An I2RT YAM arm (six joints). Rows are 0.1 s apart.
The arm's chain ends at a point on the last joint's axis. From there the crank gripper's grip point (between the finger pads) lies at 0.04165 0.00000 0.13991 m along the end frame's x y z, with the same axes.
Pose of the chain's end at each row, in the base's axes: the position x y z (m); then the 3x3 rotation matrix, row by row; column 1 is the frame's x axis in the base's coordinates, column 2 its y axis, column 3 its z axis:
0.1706, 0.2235, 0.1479; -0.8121, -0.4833, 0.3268; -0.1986, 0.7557, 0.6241; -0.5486, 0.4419, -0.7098
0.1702, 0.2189, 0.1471; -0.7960, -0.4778, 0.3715; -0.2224, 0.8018, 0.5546; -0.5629, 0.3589, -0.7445
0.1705, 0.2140, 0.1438; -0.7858, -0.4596, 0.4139; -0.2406, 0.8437, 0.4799; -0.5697, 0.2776, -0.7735
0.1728, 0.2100, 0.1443; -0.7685, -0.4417, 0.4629; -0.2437, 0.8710, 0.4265; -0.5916, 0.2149, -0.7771
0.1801, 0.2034, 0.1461; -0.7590, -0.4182, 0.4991; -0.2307, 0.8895, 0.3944; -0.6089, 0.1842, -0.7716
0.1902, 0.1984, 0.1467; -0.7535, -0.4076, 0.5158; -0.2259, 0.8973, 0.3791; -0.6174, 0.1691, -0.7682
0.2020, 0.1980, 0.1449; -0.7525, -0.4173, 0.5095; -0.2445, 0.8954, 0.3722; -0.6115, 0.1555, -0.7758
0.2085, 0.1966, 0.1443; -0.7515, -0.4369, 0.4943; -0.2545, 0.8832, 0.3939; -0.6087, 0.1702, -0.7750
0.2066, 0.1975, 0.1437; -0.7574, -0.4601, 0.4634; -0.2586, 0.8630, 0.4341; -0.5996, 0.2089, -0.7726
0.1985, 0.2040, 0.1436; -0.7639, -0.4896, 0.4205; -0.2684, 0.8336, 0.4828; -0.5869, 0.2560, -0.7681
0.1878, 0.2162, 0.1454; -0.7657, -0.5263, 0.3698; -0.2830, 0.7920, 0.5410; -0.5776, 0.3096, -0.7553
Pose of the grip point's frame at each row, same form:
0.1825, 0.3025, 0.0257; -0.8121, -0.4833, 0.3268; -0.1986, 0.7557, 0.6241; -0.5486, 0.4419, -0.7098
0.1890, 0.2872, 0.0195; -0.7960, -0.4778, 0.3715; -0.2224, 0.8018, 0.5546; -0.5629, 0.3589, -0.7445
0.1957, 0.2711, 0.0119; -0.7858, -0.4596, 0.4139; -0.2406, 0.8437, 0.4799; -0.5697, 0.2776, -0.7735
0.2056, 0.2595, 0.0109; -0.7685, -0.4417, 0.4629; -0.2437, 0.8710, 0.4265; -0.5916, 0.2149, -0.7771
0.2183, 0.2490, 0.0128; -0.7590, -0.4182, 0.4991; -0.2307, 0.8895, 0.3944; -0.6089, 0.1842, -0.7716
0.2310, 0.2420, 0.0135; -0.7535, -0.4076, 0.5158; -0.2259, 0.8973, 0.3791; -0.6174, 0.1691, -0.7682
0.2419, 0.2399, 0.0109; -0.7525, -0.4173, 0.5095; -0.2445, 0.8954, 0.3722; -0.6115, 0.1555, -0.7758
0.2464, 0.2411, 0.0105; -0.7515, -0.4369, 0.4943; -0.2545, 0.8832, 0.3939; -0.6087, 0.1702, -0.7750
0.2399, 0.2475, 0.0106; -0.7574, -0.4601, 0.4634; -0.2586, 0.8630, 0.4341; -0.5996, 0.2089, -0.7726
0.2255, 0.2604, 0.0117; -0.7639, -0.4896, 0.4205; -0.2684, 0.8336, 0.4828; -0.5869, 0.2560, -0.7681
0.2076, 0.2801, 0.0157; -0.7657, -0.5263, 0.3698; -0.2830, 0.7920, 0.5410; -0.5776, 0.3096, -0.7553

